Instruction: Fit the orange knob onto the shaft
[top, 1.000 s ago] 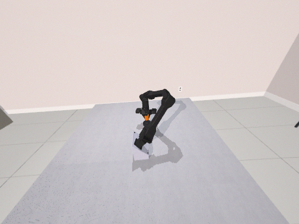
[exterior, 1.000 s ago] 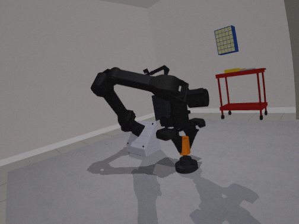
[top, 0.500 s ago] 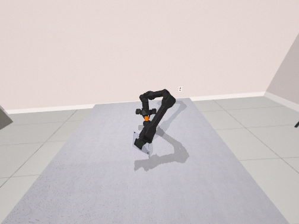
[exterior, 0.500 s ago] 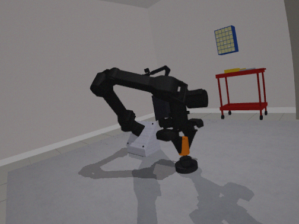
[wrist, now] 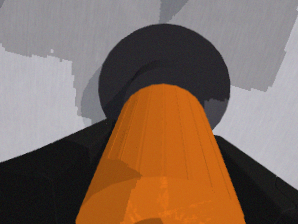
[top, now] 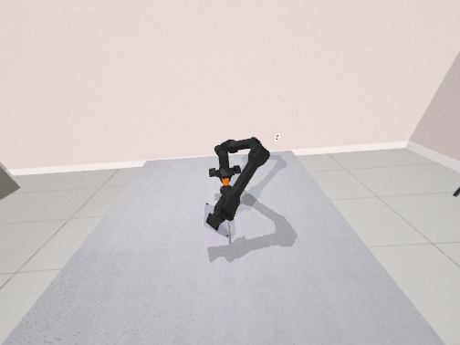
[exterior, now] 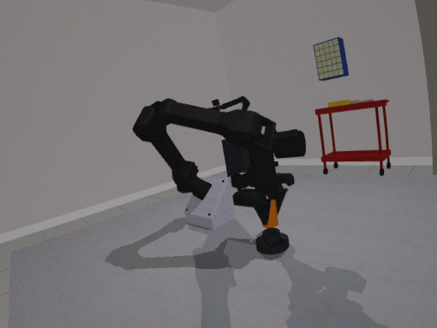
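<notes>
The orange knob is 20 mm above my gripper tip. Also, from my gripper tip: dark round pedestal: 40 mm below.
</notes>
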